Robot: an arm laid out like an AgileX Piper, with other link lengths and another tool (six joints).
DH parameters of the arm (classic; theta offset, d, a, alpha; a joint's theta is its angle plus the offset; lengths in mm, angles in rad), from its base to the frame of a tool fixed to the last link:
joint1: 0 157.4 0 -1.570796
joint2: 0.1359 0 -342 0
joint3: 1.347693 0 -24.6 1.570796
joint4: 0 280.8 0 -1.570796
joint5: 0 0 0 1.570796
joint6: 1.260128 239 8 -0.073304
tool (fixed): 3.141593 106.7 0 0
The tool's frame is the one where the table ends.
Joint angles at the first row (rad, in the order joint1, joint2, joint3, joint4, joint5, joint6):
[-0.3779 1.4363 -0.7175 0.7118 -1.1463 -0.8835]
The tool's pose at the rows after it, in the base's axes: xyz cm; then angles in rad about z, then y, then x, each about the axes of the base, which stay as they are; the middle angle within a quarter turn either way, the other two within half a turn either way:
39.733, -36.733, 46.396, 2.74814, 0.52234, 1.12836
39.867, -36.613, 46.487, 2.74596, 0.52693, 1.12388
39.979, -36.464, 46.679, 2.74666, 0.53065, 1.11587
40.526, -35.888, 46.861, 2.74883, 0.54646, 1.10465
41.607, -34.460, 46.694, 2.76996, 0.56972, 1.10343
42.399, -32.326, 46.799, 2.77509, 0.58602, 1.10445
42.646, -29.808, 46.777, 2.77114, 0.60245, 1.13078
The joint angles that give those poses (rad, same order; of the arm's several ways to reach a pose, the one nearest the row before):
[-0.3779 1.4363 -0.7175 0.7053 -1.1439 -0.8832]
[-0.3778 1.4363 -0.7175 0.6989 -1.1437 -0.8852]
[-0.3778 1.4363 -0.7175 0.6907 -1.1461 -0.8852]
[-0.3692 1.4363 -0.7175 0.6787 -1.1460 -0.8874]
[-0.3246 1.4363 -0.7175 0.6986 -1.1513 -0.8913]
[-0.2466 1.4250 -0.7175 0.7571 -1.1717 -0.9421]
[-0.1435 1.3905 -0.7175 0.8583 -1.1822 -1.0265]

